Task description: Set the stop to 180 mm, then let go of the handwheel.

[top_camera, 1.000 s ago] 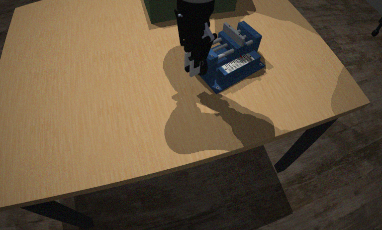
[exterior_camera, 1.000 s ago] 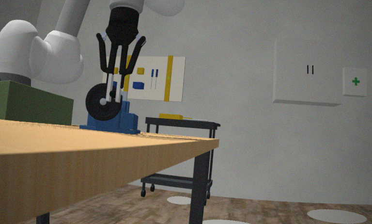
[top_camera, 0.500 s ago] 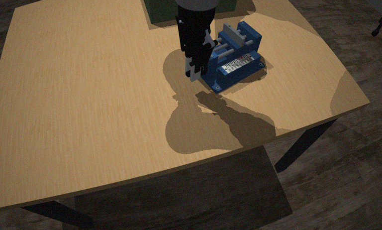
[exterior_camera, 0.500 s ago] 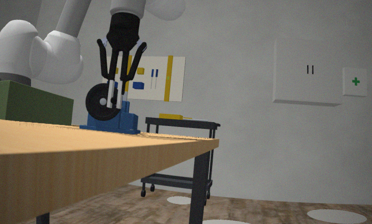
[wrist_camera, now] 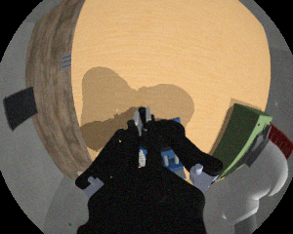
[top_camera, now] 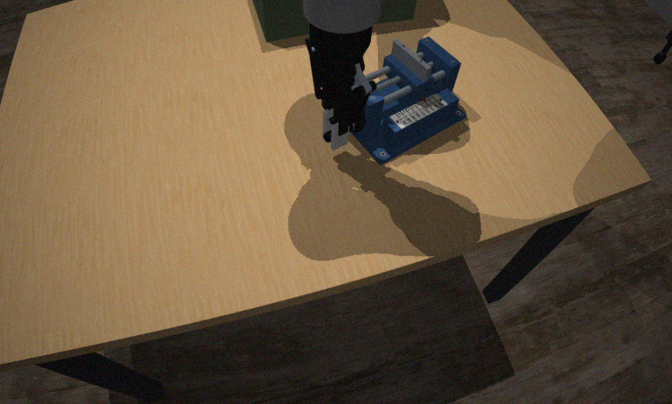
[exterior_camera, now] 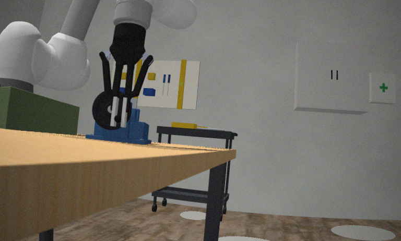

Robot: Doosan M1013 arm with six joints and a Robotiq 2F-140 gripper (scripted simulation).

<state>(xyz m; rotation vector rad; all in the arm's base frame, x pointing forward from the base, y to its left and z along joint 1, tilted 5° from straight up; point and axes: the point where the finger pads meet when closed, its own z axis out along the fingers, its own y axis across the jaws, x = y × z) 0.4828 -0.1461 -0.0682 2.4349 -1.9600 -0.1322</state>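
My hand is 2 cm to the right of the handwheel, 1 cm past it and 1 cm above it. The rest, counted from my hand: stop plate 16 cm to the left, 5 cm behind, 2 cm above.
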